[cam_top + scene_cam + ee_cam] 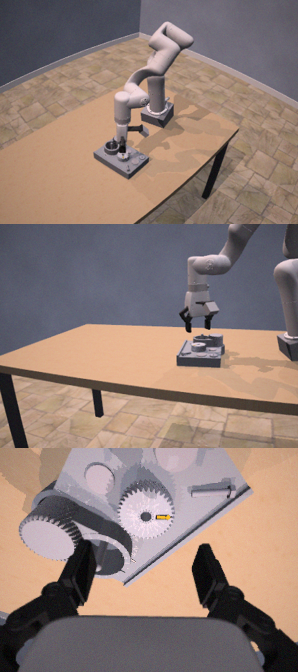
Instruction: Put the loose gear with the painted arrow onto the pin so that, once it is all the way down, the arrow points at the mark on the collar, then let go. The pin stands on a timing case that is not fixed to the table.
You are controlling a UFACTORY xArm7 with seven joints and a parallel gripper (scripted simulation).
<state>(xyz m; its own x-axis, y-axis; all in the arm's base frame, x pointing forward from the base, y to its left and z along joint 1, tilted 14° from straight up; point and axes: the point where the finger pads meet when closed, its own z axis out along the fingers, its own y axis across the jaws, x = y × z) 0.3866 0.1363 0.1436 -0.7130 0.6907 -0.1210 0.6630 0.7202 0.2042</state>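
The grey gear lies 8 cm below my hand. Round my hand: flat disc (9 cm below, 6 cm to the left, 3 cm behind); then grey pin (9 cm below, 8 cm to the left, 4 cm ahead).
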